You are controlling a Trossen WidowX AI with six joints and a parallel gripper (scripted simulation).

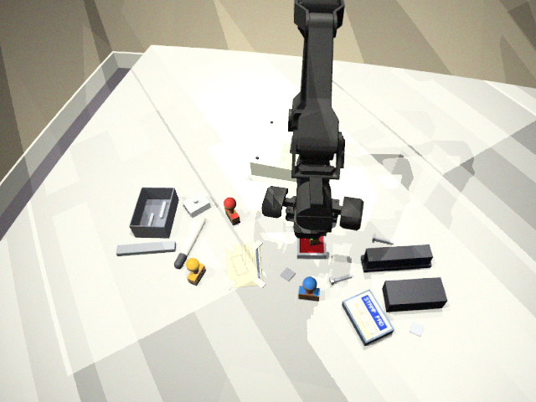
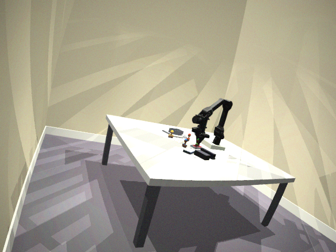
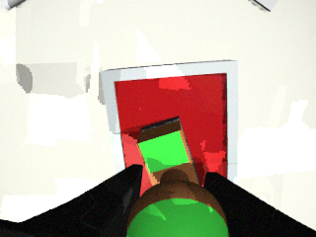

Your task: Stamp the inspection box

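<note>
The red ink pad is 3 cm below my gripper tip. Also, from my gripper tip: cream card 7 cm ahead, 13 cm to the right, 4 cm below; blue-knobbed stamp 13 cm ahead, 2 cm below; green-knobbed stamp right at my gripper tip.
</note>
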